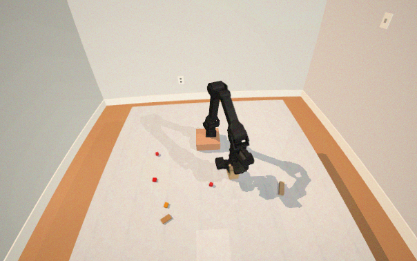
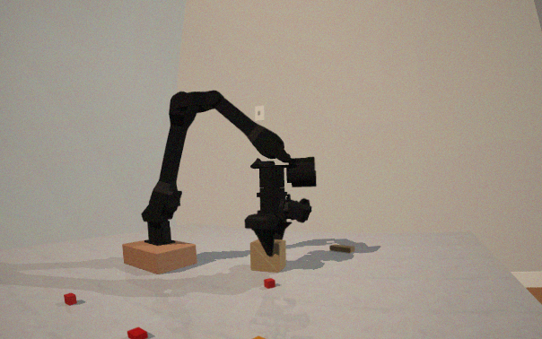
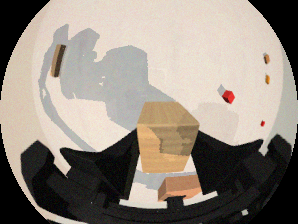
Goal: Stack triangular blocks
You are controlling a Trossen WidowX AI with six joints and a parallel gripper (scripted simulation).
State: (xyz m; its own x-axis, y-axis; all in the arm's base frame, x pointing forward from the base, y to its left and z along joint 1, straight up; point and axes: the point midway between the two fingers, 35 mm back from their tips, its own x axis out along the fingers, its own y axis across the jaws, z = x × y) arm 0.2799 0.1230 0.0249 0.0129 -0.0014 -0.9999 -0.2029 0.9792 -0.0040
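Right now my gripper tip is 1 cm below the tan triangular block. From my gripper tip the other things lie so: small tan block 25 cm to the left, 9 cm ahead, 3 cm below.
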